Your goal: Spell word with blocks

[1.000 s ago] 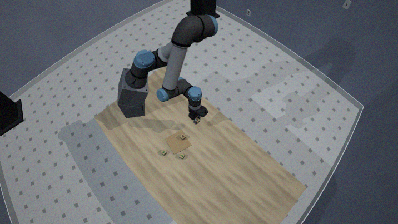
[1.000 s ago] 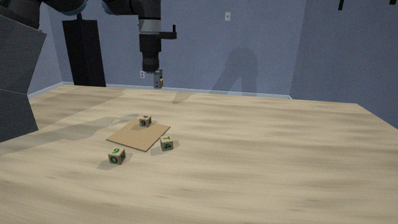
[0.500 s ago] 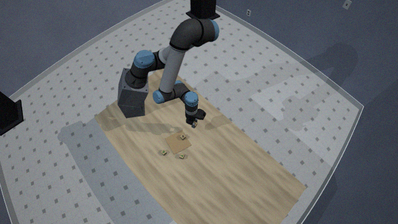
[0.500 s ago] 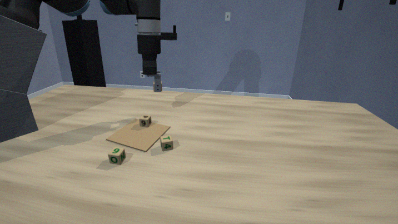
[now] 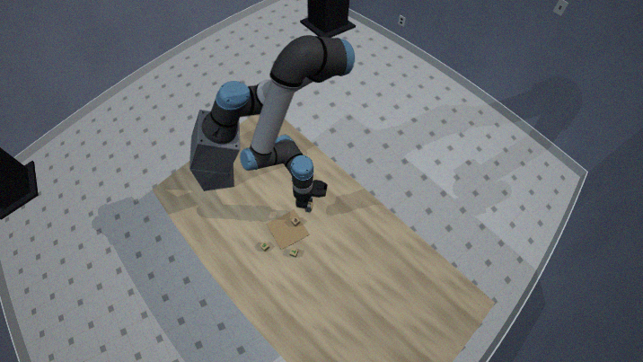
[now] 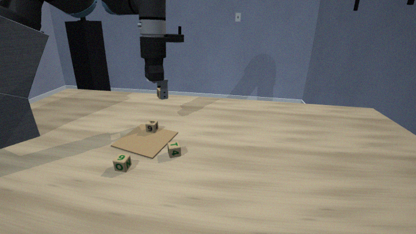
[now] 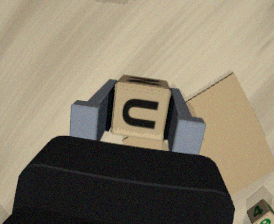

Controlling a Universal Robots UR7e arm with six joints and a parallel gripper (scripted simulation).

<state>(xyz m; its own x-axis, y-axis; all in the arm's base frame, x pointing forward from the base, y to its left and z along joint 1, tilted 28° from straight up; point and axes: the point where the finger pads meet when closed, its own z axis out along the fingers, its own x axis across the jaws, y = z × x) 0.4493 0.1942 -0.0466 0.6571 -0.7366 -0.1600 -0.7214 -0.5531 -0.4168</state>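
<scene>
Now: hand 12 cm to the left of the tan mat and 11 cm above it. Round my hand: U block: right at my hand; P block: 9 cm below, 7 cm to the right, 1 cm behind; T block: 16 cm to the right, 10 cm below, 10 cm ahead.
</scene>
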